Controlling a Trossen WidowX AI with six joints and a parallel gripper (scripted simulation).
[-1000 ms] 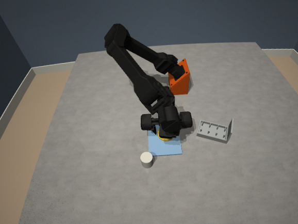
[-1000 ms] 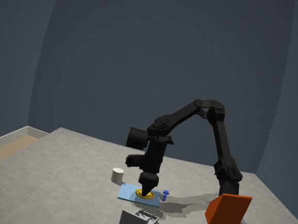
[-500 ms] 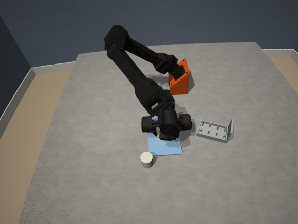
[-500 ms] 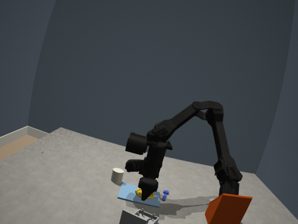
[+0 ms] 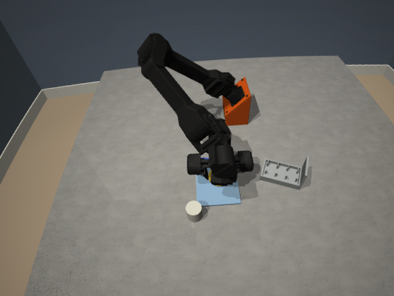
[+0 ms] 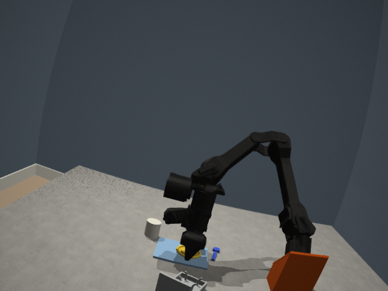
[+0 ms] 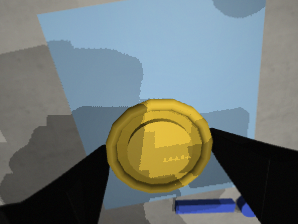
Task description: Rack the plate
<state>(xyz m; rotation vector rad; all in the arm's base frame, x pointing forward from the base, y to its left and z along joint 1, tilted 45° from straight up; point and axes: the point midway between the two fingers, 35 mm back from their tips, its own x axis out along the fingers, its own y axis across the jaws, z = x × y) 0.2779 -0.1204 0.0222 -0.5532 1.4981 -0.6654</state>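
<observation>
My gripper tip is now 2 cm short of the light blue mat, 1 cm to the left of it and 1 cm above it. From my gripper tip the other things lie so: cup (11 cm ahead, 9 cm to the right, 2 cm above); then yellow plate (1 cm above); then blue spoon (9 cm behind, 5 cm to the right).
</observation>
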